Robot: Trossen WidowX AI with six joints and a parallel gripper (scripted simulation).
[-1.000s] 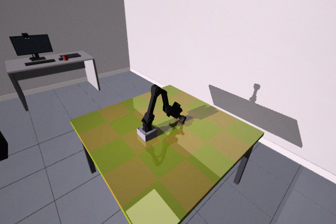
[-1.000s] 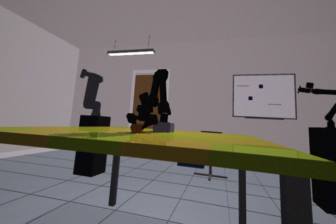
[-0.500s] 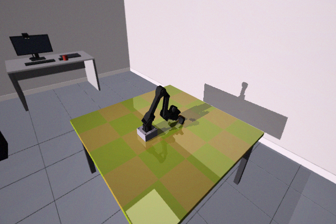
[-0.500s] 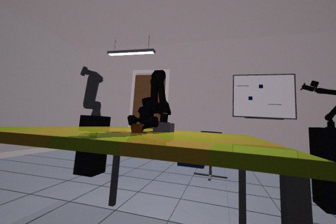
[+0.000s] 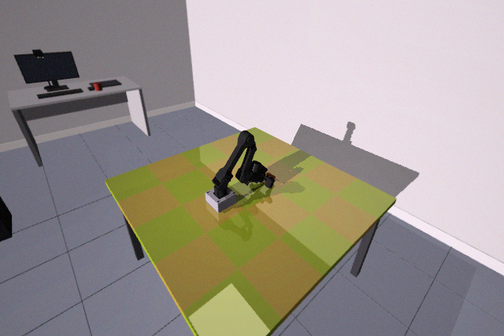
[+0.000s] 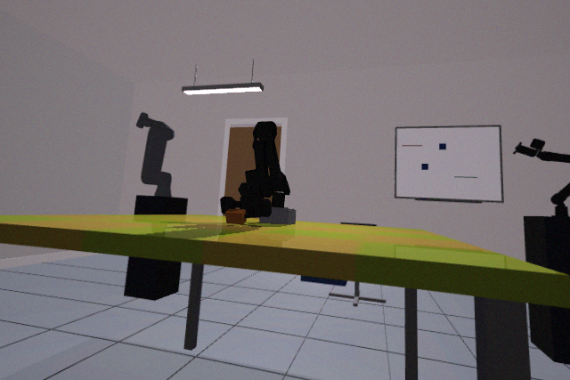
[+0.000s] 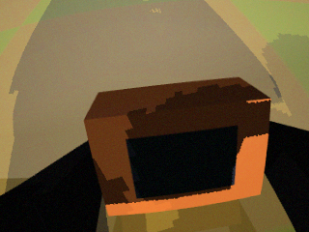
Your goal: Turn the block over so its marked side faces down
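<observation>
Now: the block 1 cm behind my gripper tip.
</observation>
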